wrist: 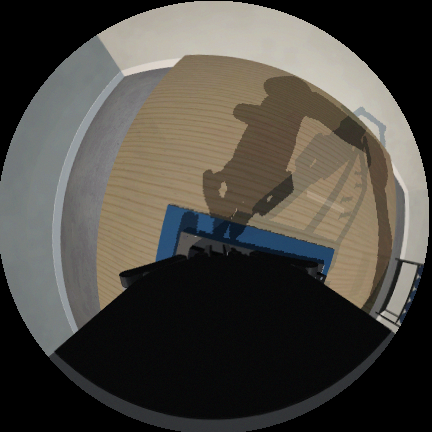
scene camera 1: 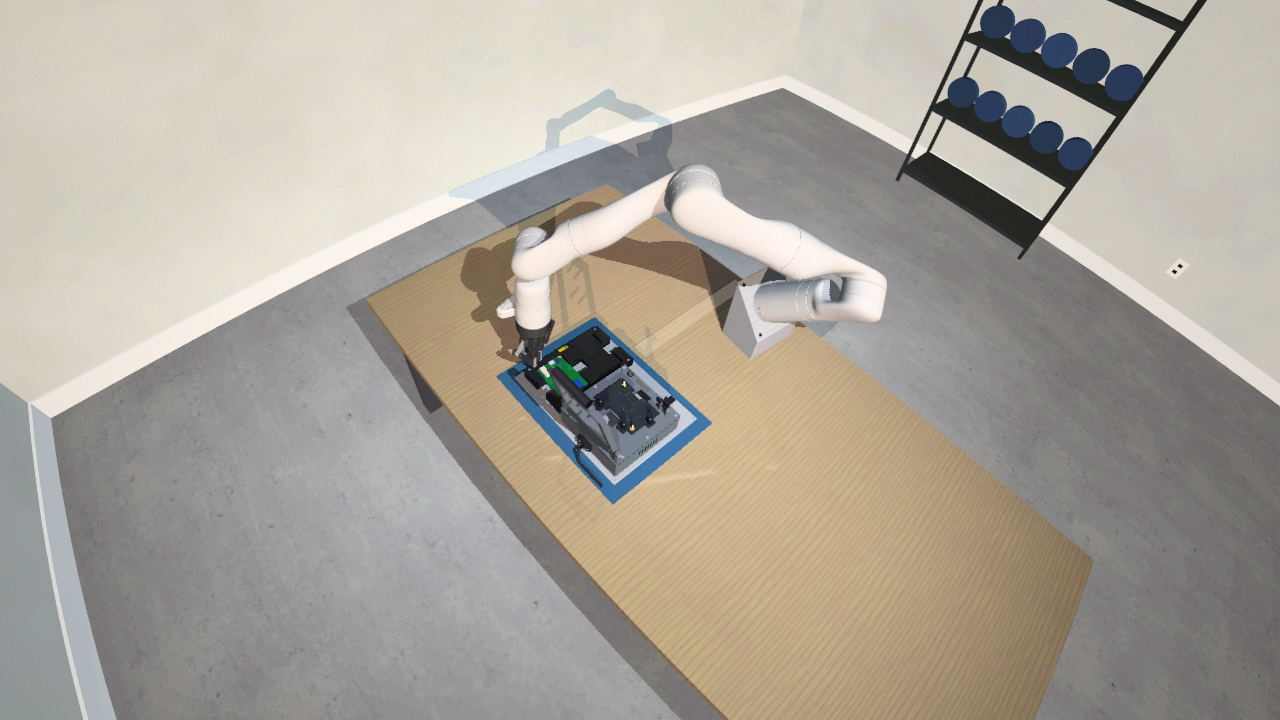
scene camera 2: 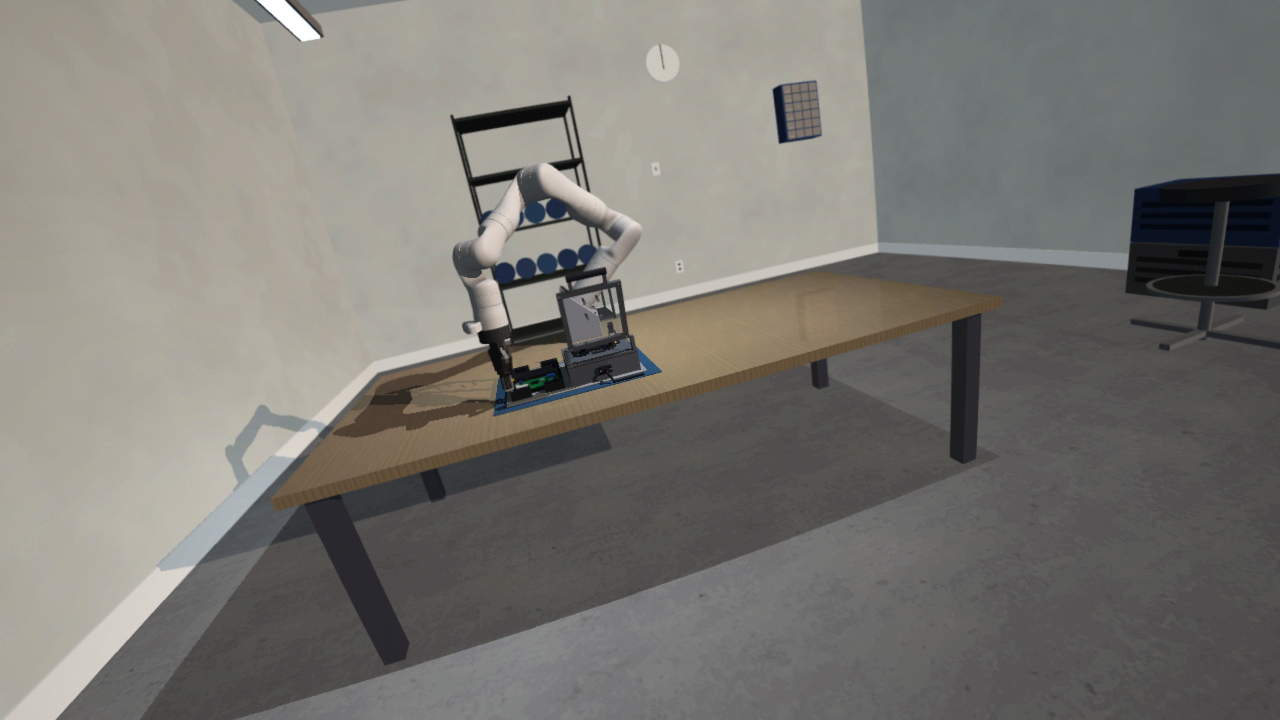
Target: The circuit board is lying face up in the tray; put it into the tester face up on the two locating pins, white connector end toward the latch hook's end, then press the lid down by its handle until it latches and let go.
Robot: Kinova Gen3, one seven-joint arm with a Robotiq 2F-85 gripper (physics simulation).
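Places are measured from the arm's base along level axes (x back, y right, z up), in millimetres.
Pixels of known places: gripper, fingertip midpoint: [wrist: 217, 252] [scene camera 1: 534, 362] [scene camera 2: 508, 389]; arm's base, origin of the base link: [scene camera 1: 767, 303].
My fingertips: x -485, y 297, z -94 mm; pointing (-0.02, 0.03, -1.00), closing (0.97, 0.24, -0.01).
Ahead of a thing's pixels: the offset from my fingertips to its top centre. "spot": to the spot under its first point. Level surfaces: height alone.
The green circuit board [scene camera 1: 563, 375] [scene camera 2: 535, 382] lies in the dark tray @(spot: dx -22, dy -55, dz -22 mm) [scene camera 1: 543, 387] at the left end of the blue mat @(dz -26 mm) [scene camera 1: 657, 447] [scene camera 2: 512, 405] [wrist: 261, 238]. The grey tester [scene camera 1: 637, 427] [scene camera 2: 603, 365] stands beside the tray, and its lid @(dx -74, dy -236, dz +198 mm) [scene camera 2: 586, 315] is raised upright. My gripper [scene camera 1: 535, 359] [scene camera 2: 507, 375] points straight down at the far end of the tray, fingers narrowed on the board's end. In the wrist view the gripper's body hides the board, and only the fingertips [wrist: 225, 252] show at the tray's edge.
The mat lies near the left end of a long wooden table @(dz -28 mm) [scene camera 1: 850, 537] [scene camera 2: 805, 313]. The arm's grey base block [scene camera 1: 756, 326] stands behind the tester. A black shelf rack [scene camera 1: 1042, 223] [scene camera 2: 465, 170] with blue balls stands by the wall.
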